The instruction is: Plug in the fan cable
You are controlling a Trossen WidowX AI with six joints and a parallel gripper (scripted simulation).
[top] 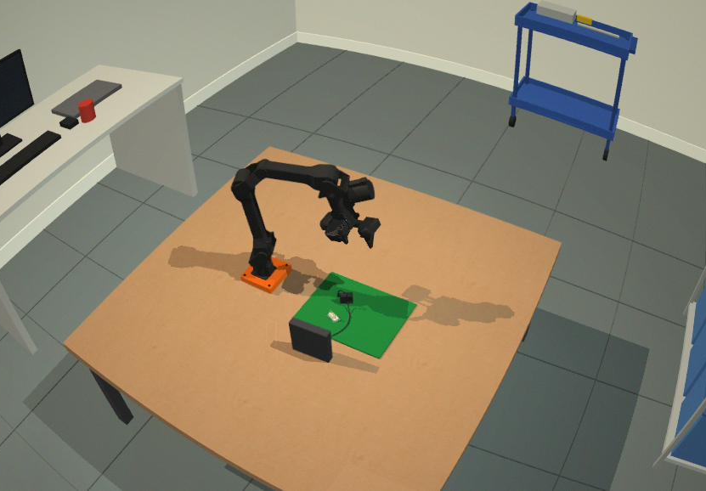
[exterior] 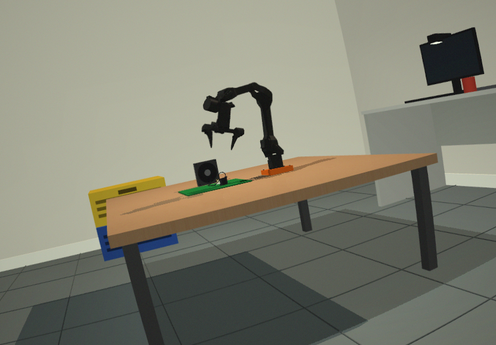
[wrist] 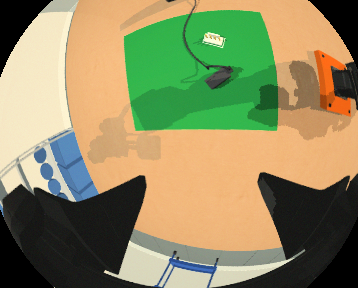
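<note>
Right now the black fan plug is 80 mm to the right of my gripper tip and 150 mm below it. From my gripper tip the other things lie so: white four-pin fan header: 160 mm to the right, 170 mm below; green board: 40 mm ahead, 110 mm to the right, 180 mm below; black fan: 10 mm ahead, 300 mm to the right, 110 mm below.
</note>
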